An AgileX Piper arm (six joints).
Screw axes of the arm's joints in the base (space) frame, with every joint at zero. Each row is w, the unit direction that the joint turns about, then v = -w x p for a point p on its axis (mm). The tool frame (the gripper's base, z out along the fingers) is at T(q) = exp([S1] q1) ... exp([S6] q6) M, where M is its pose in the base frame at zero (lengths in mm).
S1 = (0, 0, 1, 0, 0, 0)
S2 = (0, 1, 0, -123, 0, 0)
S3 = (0, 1, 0, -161.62, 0, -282.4)
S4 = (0.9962, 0, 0.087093, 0, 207.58, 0)
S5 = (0, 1, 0, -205.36, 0, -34.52)
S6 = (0.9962, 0, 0.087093, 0, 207.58, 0)
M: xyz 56.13 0 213.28 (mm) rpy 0 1.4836 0 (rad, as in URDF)
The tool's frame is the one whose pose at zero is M.
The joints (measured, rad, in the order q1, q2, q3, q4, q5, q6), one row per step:
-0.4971, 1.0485, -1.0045, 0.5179, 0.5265, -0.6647
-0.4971, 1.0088, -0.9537, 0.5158, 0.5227, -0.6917
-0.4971, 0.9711, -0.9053, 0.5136, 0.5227, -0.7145
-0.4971, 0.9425, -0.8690, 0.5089, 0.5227, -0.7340
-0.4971, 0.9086, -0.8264, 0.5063, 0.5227, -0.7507
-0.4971, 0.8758, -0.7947, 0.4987, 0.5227, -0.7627
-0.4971, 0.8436, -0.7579, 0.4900, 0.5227, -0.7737
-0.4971, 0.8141, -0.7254, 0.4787, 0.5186, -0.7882
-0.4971, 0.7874, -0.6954, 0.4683, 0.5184, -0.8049
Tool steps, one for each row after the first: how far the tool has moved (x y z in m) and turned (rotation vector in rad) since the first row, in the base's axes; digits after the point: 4 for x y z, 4 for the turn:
-0.0092, 0.0047, -0.0079, -0.0222, 0.0133, 0.0089
-0.0178, 0.0093, -0.0161, -0.0393, 0.0283, 0.0183
-0.0243, 0.0126, -0.0225, -0.0570, 0.0413, 0.0264
-0.0319, 0.0166, -0.0302, -0.0698, 0.0535, 0.0336
-0.0391, 0.0202, -0.0348, -0.0876, 0.0587, 0.0385
-0.0461, 0.0236, -0.0415, -0.1026, 0.0693, 0.0432
-0.0523, 0.0263, -0.0472, -0.1255, 0.0774, 0.0473
-0.0580, 0.0288, -0.0530, -0.1477, 0.0888, 0.0545

